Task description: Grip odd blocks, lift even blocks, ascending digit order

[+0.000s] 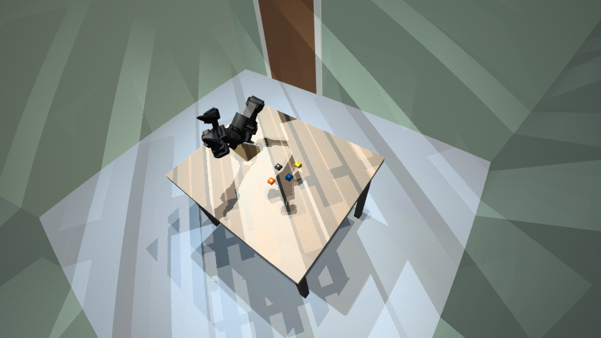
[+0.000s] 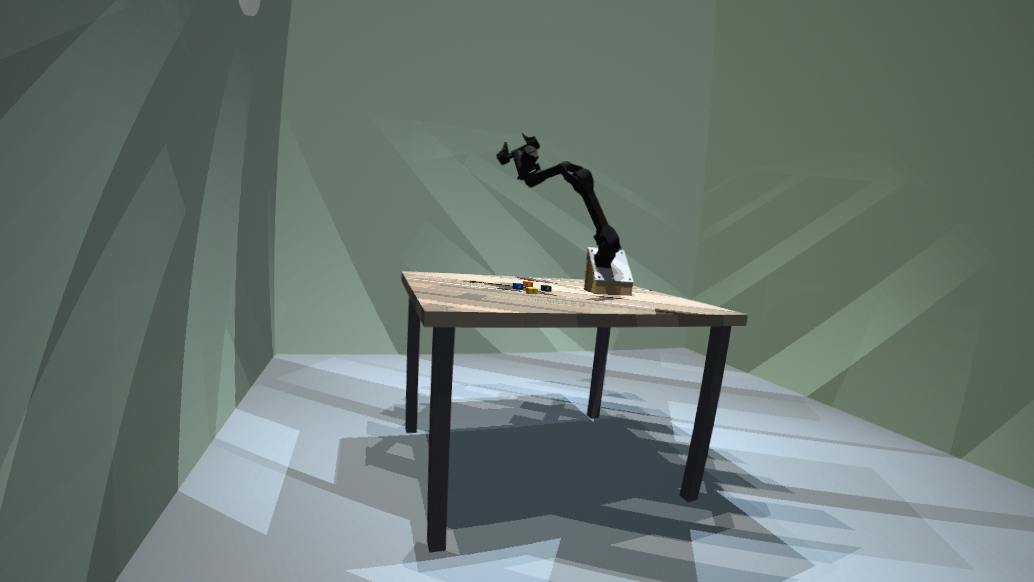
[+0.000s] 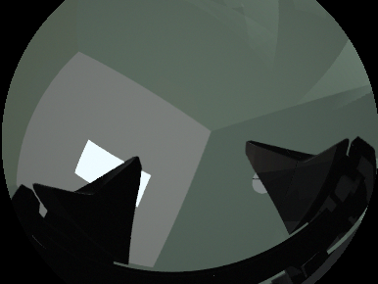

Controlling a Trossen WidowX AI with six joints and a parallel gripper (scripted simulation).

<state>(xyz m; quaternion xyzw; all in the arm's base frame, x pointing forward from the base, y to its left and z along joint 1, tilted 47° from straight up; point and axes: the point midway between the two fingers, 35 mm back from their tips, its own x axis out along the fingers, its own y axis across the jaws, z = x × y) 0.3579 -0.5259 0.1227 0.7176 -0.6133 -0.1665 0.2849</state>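
Right now the yellow block is 620 mm below my gripper tip, 430 mm to the left of it and 30 mm behind it. Round my gripper tip: black block 620 mm below, 340 mm to the left, 110 mm behind; then orange block 620 mm below, 240 mm to the left, 60 mm behind; then blue block 620 mm below, 330 mm to the left.
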